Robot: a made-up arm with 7 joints.
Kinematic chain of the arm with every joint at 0, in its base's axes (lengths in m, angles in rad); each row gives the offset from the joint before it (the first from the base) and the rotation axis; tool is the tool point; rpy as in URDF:
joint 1: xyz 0 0 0 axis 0.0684 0.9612 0.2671
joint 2: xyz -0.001 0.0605 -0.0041 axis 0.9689 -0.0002 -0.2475
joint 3: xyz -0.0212 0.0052 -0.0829 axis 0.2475 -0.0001 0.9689
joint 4: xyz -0.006 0 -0.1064 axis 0.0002 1 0
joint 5: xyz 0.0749 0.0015 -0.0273 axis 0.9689 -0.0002 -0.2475
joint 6: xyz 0.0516 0 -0.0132 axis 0.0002 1 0
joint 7: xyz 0.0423 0 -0.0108 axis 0.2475 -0.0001 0.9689
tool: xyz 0 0 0 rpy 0 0.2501 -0.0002
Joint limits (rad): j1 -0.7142..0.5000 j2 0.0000..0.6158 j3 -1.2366..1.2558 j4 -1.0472..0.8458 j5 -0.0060..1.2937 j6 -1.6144..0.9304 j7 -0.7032..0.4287
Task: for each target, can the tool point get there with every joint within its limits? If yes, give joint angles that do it. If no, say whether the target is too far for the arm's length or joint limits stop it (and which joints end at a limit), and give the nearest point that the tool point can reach.
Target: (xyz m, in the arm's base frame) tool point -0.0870 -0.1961 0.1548
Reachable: no: joint limits stop it (at a limit: joint 1, joint 2, joint 3, joint 5) | nearest point -0.0360 -0.0402 -0.0473 | short by 0.260 m
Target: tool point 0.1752 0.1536 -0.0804
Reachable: yes | joints -0.2676 0.3561 0.3904 -0.5074 0.2006 -0.0892 -0.0665
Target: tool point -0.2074 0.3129 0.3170
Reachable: no: too far | nearest point -0.0153 0.2501 0.0119 | short by 0.366 m
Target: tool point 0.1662 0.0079 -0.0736
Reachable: yes | joints -0.4220 0.1487 -0.2531 -0.6077 0.8315 -0.4487 -0.3635
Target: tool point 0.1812 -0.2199 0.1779
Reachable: no: joint limits stop it (at a limit: joint 1, joint 2) | nearest point 0.1357 -0.0674 -0.0288 | short by 0.261 m
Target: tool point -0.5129 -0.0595 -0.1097
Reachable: no: too far | nearest point -0.2109 0.0023 -0.2334 | short by 0.332 m
